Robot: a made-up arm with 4 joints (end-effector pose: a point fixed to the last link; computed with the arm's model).
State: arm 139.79 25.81 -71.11 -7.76
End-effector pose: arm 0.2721 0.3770 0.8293 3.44 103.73 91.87
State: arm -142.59 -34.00 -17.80 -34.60
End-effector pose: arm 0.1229 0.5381 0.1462 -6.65 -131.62 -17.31
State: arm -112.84 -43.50 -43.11 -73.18
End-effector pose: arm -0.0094 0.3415 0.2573 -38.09 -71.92 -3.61
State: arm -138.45 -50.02 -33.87 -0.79
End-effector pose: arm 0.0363 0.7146 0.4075 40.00 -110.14 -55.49
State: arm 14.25 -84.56 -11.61 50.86
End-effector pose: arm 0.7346 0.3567 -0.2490 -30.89 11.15 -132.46
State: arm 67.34 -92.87 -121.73 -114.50
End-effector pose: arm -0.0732 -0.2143 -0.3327 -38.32 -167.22 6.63
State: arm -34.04 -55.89 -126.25 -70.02
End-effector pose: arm 0.3738 0.3884 0.1041 -52.36 81.42 -8.49
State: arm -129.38 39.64 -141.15 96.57
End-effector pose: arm 0.5955 -0.0018 0.5987 0.91 82.57 49.88
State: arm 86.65 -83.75 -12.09 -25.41
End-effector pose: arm -0.0719 0.3882 -0.2034 -50.64 88.42 -41.74
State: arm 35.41 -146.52 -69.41 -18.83
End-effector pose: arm 0.2177 -0.2342 -0.3744 -47.70 105.32 -110.63
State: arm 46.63 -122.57 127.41 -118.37
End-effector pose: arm -0.2616 -0.3140 -0.1027 -53.85 -67.88 20.96
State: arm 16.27 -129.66 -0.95 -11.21
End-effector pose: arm 0.4856 -0.0396 -0.0877 -17.19 11.08 -117.52
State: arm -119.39 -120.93 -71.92 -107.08
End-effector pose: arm -0.0221 -0.3584 0.3599 24.55 -50.72 18.82
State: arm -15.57 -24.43 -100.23 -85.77
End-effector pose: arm 0.1739 0.4882 0.0360 -62.85 71.96 34.70
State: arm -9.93 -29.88 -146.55 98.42
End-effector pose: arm 0.0117 -0.1083 -0.5934 -131.41 -94.02 -56.01
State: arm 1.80 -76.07 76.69 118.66
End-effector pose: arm 0.2997 -0.0707 0.5548 -95.59 -37.80 132.95
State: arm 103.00 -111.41 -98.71 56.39
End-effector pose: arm -0.8835 0.0769 -0.0334 145.85 -42.90 -19.45
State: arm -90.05 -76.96 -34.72 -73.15
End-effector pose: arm 0.0384 0.1623 0.3603 -3.82 -56.28 -9.18
